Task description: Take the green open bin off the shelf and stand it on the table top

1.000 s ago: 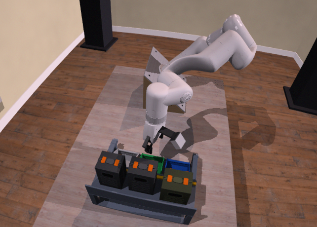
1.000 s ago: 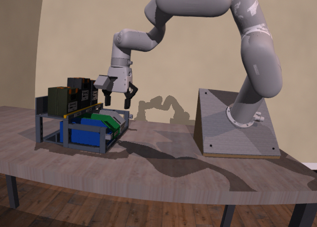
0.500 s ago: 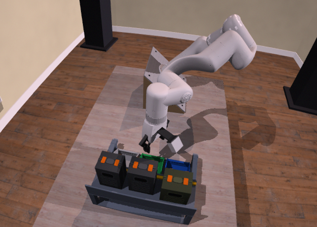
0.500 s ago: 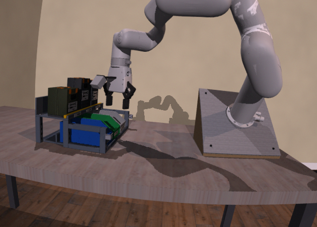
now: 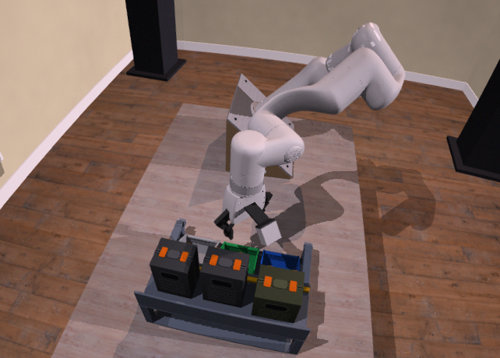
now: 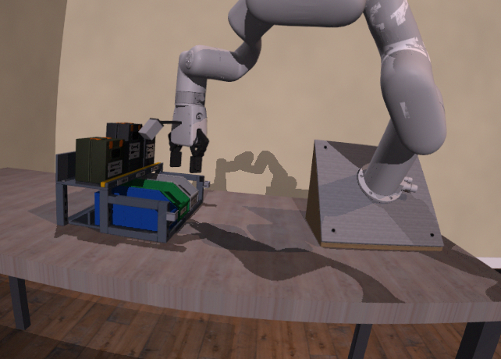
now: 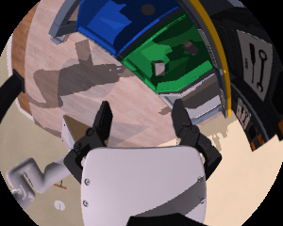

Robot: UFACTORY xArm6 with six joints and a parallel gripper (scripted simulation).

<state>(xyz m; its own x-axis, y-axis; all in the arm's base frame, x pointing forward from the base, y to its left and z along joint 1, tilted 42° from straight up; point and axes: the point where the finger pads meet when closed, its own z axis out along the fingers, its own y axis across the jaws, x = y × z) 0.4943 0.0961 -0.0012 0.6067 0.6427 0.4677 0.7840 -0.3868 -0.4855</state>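
Right now my hand is 80 mm short of the green open bin, 10 mm to the right of it and 90 mm above it. From my hand the other things lie so: grey bin: 90 mm ahead, 110 mm to the right, 90 mm below; olive box: 170 mm ahead, 130 mm to the left, 10 mm above; blue bin: 70 mm ahead, 120 mm to the left, 90 mm below.
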